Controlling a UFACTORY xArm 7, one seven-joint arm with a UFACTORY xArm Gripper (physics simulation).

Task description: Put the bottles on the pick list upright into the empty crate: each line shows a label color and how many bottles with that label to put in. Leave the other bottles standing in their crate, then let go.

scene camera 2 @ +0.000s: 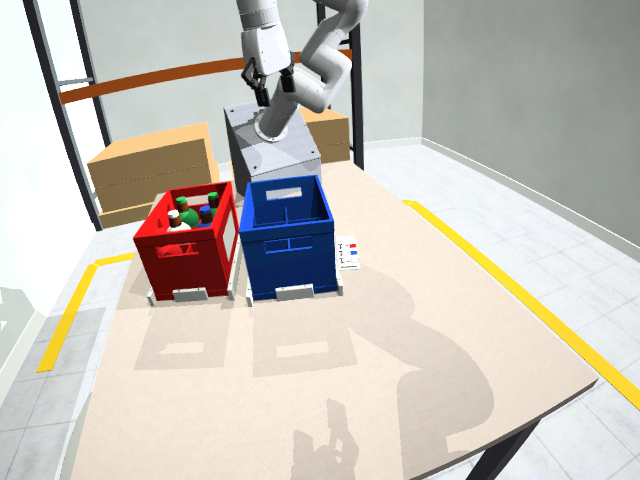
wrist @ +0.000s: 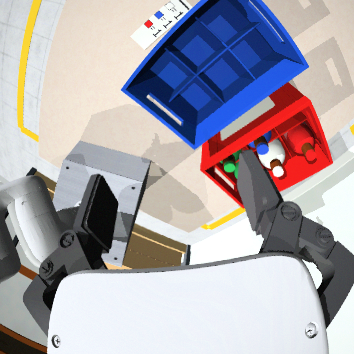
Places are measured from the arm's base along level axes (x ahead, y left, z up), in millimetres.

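Where they show: gripper, fingertip midpoint: (scene camera 2: 277, 98) (wrist: 171, 178); arm's base at its link origin: (scene camera 2: 270, 127).
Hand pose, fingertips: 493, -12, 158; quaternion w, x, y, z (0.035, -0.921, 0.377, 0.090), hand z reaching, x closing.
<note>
Each offset is from my fingertips to the top centre of the thing, as dx, dy, dz. "spot": to the spot under its first point. Level surfaces: height alone.
The red crate @(-20, -247, -222) (scene camera 2: 188, 276) (wrist: 296, 100) holds upright bottles: a white one @(-26, -287, -234) (scene camera 2: 174, 219) (wrist: 273, 151), a blue one @(-15, -203, -234) (scene camera 2: 205, 213) (wrist: 261, 147), a red one @(+65, -304, -234) (wrist: 300, 139), a green one @(-112, -279, -234) (scene camera 2: 188, 218) and another green one @(-101, -189, -234) (scene camera 2: 212, 199). In the wrist view a finger hides part of the green bottles. The blue crate @(+35, -13, -222) (scene camera 2: 289, 271) (wrist: 255, 97) stands beside it with empty compartments. The pick list @(+33, +134, -396) (scene camera 2: 347, 263) (wrist: 142, 38) has red, blue and white marks; its numbers are too small to read surely. My gripper (scene camera 2: 275, 90) (wrist: 171, 178) is open and empty, high above the robot base, behind the crates.
The grey robot base (scene camera 2: 279, 155) (wrist: 102, 167) stands behind the crates. Cardboard boxes (scene camera 2: 155, 165) and a rack (scene camera 2: 356, 103) are further back. Small light brackets @(spot: +182, -28, -377) (scene camera 2: 294, 292) stand at the crates' feet on the table @(dz -397) (scene camera 2: 206, 413). The two crates stand close together.
</note>
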